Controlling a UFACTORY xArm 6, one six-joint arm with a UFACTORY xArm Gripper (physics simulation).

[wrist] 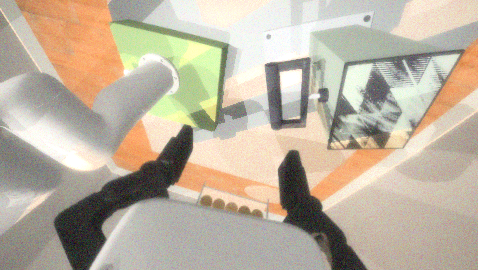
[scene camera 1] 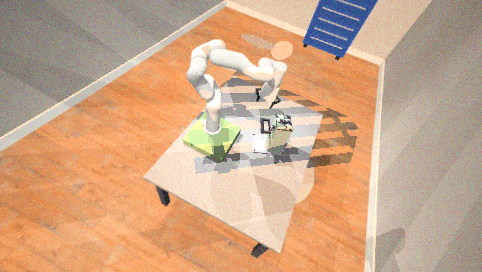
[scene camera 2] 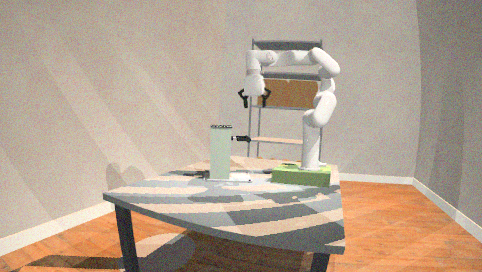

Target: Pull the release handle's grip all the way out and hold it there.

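The release handle's black rectangular grip [scene camera 1: 262, 126] [scene camera 2: 242, 138] [wrist: 272, 95] stands out from the side of a pale green upright housing [scene camera 1: 280, 141] [scene camera 2: 220, 152] [wrist: 332, 47], on the side facing the arm's base. A short light rod with a dark collar shows between grip and housing in the wrist view. The housing stands on a white base plate [scene camera 1: 259, 144] [scene camera 2: 241, 177] [wrist: 290, 36]. My gripper [scene camera 1: 265, 103] [scene camera 2: 255, 106] [wrist: 239, 148] is open and empty, fingers wide apart. It is above the grip's height, apart from it and beyond it in the second scene view.
The arm stands on a green block [scene camera 1: 197, 140] [scene camera 2: 300, 176] [wrist: 192, 50] beside the housing, on the table [scene camera 1: 220, 195] [scene camera 2: 175, 212]. A shelf rack [scene camera 2: 250, 122] stands behind the table. A blue cabinet [scene camera 1: 336, 30] stands by the wall.
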